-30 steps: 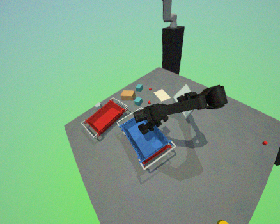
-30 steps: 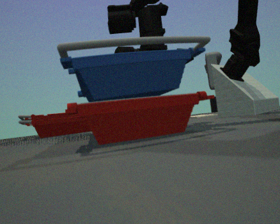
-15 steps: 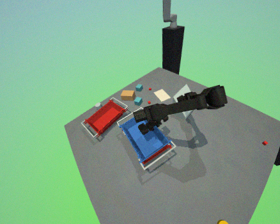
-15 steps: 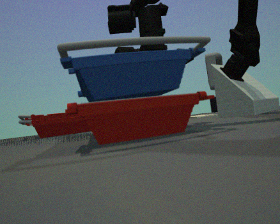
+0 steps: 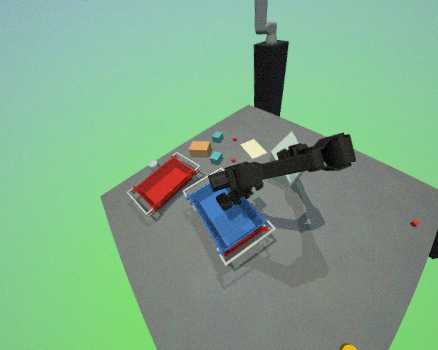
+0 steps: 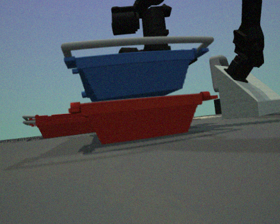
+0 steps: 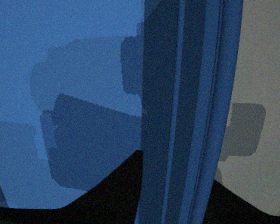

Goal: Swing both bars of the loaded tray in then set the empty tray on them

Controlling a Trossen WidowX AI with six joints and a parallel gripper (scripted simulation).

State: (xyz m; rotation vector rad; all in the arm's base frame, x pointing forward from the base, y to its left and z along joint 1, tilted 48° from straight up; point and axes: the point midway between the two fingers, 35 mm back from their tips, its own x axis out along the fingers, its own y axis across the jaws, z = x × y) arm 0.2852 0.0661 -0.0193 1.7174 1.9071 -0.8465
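Now: the blue tray 8 cm ahead of my gripper tip, 1 cm to the right of it and 3 cm above it. Also, from my gripper tip: grey cylinder 22 cm ahead, 54 cm to the right, 5 cm below; cream sheet 33 cm behind, 27 cm to the right, 8 cm below; orange box 8 cm behind, 48 cm to the right, 5 cm below.
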